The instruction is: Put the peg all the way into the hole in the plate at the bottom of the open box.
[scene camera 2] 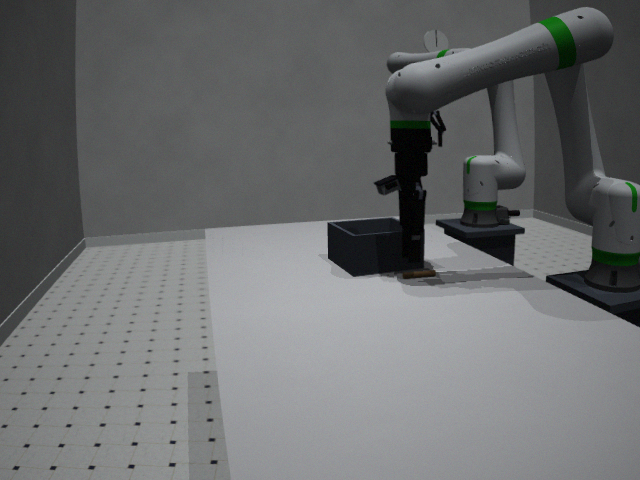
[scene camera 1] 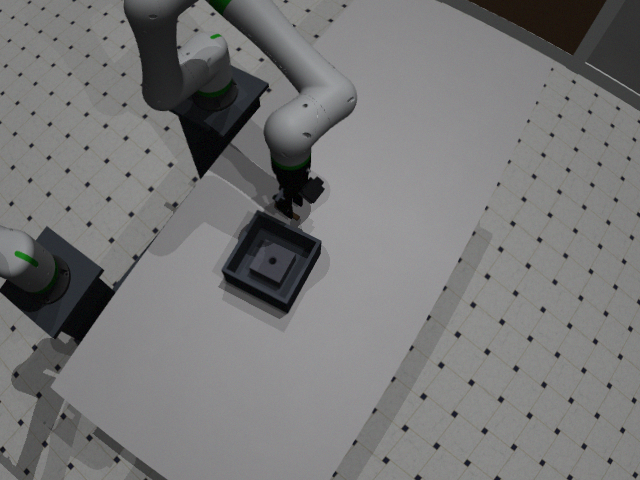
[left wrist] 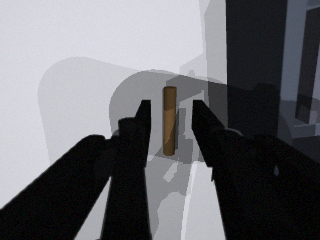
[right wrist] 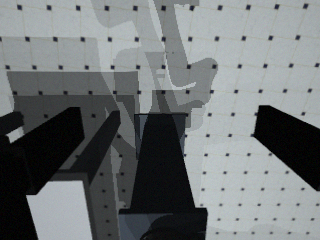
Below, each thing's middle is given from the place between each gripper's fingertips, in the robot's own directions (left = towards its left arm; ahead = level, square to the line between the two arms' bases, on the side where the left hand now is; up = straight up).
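My left gripper is 20 mm past the brown peg (left wrist: 169, 114) and 70 mm above it. Counted from my left hand, the grey plate (scene camera 1: 272, 263) is 50 mm ahead, 150 mm to the right and 30 mm below, while the dark box (scene camera 1: 307, 248) is 50 mm ahead, 150 mm to the right and 50 mm below. Going by their middles, of the things named here the brown peg is the nearest to my left gripper.
Counted from my right hand, the grey plate is 93 cm to the left, 48 cm ahead and 22 cm below. The dark box is 93 cm to the left of my right hand, 48 cm ahead of it and 24 cm below it, and the brown peg is 108 cm to the left of my right hand, 41 cm ahead of it and 26 cm below it. Going by its middle, the grey plate is nearer to my left gripper than to my right hand.
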